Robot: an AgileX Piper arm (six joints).
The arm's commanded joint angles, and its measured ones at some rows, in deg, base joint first. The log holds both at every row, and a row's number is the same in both.
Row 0, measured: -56.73, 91.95, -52.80, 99.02, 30.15, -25.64
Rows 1 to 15, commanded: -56.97, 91.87, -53.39, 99.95, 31.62, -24.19; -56.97, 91.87, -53.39, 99.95, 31.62, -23.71; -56.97, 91.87, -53.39, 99.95, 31.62, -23.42; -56.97, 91.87, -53.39, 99.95, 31.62, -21.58; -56.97, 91.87, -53.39, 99.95, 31.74, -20.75; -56.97, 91.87, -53.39, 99.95, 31.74, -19.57; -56.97, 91.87, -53.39, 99.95, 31.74, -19.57; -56.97, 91.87, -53.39, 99.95, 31.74, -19.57; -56.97, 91.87, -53.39, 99.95, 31.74, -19.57; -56.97, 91.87, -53.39, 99.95, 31.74, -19.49; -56.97, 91.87, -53.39, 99.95, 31.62, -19.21; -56.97, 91.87, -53.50, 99.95, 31.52, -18.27; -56.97, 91.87, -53.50, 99.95, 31.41, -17.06; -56.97, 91.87, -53.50, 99.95, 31.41, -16.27; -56.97, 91.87, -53.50, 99.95, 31.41, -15.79
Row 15, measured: -56.73, 91.95, -52.80, 99.02, 30.24, -18.17
